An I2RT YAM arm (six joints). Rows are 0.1 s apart.
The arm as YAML. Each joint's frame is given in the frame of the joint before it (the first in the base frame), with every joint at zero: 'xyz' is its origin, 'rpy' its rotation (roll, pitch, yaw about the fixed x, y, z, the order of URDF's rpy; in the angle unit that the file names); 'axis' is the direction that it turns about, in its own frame. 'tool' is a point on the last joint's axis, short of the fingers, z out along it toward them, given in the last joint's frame.
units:
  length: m
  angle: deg
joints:
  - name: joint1
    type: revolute
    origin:
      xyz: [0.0, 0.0, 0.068]
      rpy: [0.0, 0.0, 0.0]
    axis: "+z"
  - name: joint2
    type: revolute
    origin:
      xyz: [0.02, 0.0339, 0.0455]
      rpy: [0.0, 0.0, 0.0]
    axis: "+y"
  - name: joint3
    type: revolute
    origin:
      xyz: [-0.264, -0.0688, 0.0]
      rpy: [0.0, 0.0, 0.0]
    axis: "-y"
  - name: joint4
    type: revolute
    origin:
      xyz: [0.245, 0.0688, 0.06]
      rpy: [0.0, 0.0, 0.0]
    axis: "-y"
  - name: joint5
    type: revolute
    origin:
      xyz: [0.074, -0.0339, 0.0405]
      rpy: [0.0, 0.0, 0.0]
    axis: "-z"
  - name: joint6
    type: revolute
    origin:
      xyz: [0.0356, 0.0, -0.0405]
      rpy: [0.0, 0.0, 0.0]
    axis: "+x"
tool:
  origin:
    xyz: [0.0, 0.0, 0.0]
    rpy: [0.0, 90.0, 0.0]
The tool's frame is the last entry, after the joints.
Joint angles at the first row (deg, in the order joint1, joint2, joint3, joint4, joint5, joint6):
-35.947, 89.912, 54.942, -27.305, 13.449, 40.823
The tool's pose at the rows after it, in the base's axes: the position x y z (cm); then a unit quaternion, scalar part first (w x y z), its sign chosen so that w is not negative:
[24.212, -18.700, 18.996, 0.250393, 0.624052, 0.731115, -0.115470]
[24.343, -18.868, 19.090, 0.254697, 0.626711, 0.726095, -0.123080]
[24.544, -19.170, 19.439, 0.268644, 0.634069, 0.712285, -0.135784]
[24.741, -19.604, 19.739, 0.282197, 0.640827, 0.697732, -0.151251]
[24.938, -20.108, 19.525, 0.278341, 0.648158, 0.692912, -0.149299]
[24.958, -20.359, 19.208, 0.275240, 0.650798, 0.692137, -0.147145]
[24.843, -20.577, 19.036, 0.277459, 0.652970, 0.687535, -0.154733]
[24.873, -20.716, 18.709, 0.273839, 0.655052, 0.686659, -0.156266]
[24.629, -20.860, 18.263, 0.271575, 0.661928, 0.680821, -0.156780]
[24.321, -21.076, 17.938, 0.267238, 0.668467, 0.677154, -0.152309]
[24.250, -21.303, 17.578, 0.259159, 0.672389, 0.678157, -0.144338]
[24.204, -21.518, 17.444, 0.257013, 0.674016, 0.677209, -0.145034]
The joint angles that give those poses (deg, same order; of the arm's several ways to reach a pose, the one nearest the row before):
-35.951, 89.824, 54.579, -26.154, 15.030, 41.163
-35.947, 90.088, 54.932, -25.778, 16.056, 41.462
-35.970, 90.175, 55.447, -24.679, 17.977, 42.426
-36.166, 90.503, 56.048, -23.407, 20.144, 43.107
-36.713, 91.807, 56.989, -23.530, 19.890, 43.773
-37.090, 92.517, 57.051, -23.209, 19.511, 43.864
-37.436, 92.714, 56.721, -22.351, 20.339, 43.788
-37.585, 93.358, 56.699, -22.126, 20.478, 43.939
-38.043, 93.648, 55.975, -21.422, 20.566, 44.603
-38.753, 93.855, 55.532, -21.249, 19.901, 45.044
-39.265, 94.600, 55.705, -21.598, 18.771, 45.261
-39.616, 95.005, 55.860, -21.540, 18.718, 45.176

